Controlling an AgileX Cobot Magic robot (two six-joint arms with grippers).
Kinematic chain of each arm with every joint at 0, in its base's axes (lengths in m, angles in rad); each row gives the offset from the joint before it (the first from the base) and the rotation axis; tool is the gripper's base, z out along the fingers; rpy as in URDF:
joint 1: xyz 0 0 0.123 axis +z
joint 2: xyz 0 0 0 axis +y
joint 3: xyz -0.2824 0 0.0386 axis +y
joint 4: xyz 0.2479 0 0.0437 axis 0.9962 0 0.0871
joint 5: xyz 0 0 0 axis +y
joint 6: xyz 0.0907 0 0.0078 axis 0.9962 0 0.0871
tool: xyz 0 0 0 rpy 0 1.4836 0
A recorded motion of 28 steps. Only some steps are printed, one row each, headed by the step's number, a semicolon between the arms.
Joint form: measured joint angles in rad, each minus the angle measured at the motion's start. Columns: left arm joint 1, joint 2, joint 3, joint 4, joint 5, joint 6; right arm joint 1, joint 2, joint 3, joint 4, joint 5, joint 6.
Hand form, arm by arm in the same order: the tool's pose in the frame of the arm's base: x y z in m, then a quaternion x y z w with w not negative. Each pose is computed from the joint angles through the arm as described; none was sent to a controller.
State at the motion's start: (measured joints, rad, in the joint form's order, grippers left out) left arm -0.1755 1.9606 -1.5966 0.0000 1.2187 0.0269; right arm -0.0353 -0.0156 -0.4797 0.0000 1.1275 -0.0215
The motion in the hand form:
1: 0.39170 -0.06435 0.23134 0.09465 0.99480 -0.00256 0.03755; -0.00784 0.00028 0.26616 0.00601 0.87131 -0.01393 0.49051
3: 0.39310 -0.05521 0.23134 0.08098 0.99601 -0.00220 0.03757; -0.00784 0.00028 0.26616 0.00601 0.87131 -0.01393 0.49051
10: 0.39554 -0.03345 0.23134 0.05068 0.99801 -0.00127 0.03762; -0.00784 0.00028 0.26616 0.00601 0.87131 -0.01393 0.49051
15: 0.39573 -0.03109 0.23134 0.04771 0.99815 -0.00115 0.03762; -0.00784 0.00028 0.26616 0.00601 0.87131 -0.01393 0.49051
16: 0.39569 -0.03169 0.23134 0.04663 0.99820 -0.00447 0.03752; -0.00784 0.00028 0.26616 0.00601 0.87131 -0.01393 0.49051
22: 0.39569 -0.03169 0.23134 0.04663 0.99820 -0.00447 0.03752; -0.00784 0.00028 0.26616 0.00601 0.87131 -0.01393 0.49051
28: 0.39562 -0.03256 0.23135 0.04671 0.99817 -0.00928 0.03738; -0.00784 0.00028 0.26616 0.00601 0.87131 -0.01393 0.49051
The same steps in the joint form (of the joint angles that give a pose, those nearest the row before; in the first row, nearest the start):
1: 0.0127 0.0000 0.0000 0.0000 0.0000 0.0000; 0.0000 0.0000 0.0000 0.0000 0.0000 0.0000
3: 0.0360 0.0000 0.0000 0.0000 0.0000 -0.0042; 0.0000 0.0000 0.0000 0.0000 0.0000 0.0000
10: 0.0911 0.0000 0.0000 0.0000 0.0000 -0.0098; 0.0000 0.0000 0.0000 0.0000 0.0000 0.0000
15: 0.0971 0.0000 0.0000 0.0000 0.0000 -0.0098; 0.0000 0.0000 0.0000 0.0000 0.0000 0.0000
16: 0.0971 0.0000 0.0000 -0.0070 0.0000 -0.0098; 0.0000 0.0000 0.0000 0.0000 0.0000 0.0000
22: 0.0971 0.0000 0.0000 -0.0070 0.0000 -0.0098; 0.0000 0.0000 0.0000 0.0000 0.0000 0.0000
28: 0.0971 0.0000 0.0000 -0.0172 0.0000 -0.0064; 0.0000 0.0000 0.0000 0.0000 0.0000 0.0000

